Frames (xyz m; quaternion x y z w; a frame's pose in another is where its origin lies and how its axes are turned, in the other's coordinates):
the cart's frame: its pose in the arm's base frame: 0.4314 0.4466 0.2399 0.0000 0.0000 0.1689 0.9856
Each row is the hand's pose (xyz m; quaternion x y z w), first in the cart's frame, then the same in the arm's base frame.
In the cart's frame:
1: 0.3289 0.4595 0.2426 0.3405 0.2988 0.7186 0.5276
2: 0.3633 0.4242 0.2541 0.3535 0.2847 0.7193 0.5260
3: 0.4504 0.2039 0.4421 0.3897 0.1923 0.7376 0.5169
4: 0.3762 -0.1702 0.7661 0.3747 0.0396 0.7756 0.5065
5: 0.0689 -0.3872 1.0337 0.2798 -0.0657 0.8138 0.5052
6: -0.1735 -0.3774 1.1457 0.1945 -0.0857 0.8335 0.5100
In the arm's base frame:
1: 0.5885 0.9894 0.4825 0.2851 0.3520 0.7974 0.3987
2: 0.6327 0.9676 0.4940 0.3003 0.3403 0.7978 0.3969
3: 0.7882 0.7888 0.6820 0.3516 0.2553 0.8143 0.3849
4: 0.8428 0.4114 1.0060 0.3626 0.1023 0.8500 0.3682
5: 0.6253 0.1044 1.2736 0.2869 -0.0175 0.8874 0.3605
6: 0.3935 0.0330 1.3856 0.2062 -0.0516 0.9077 0.3619

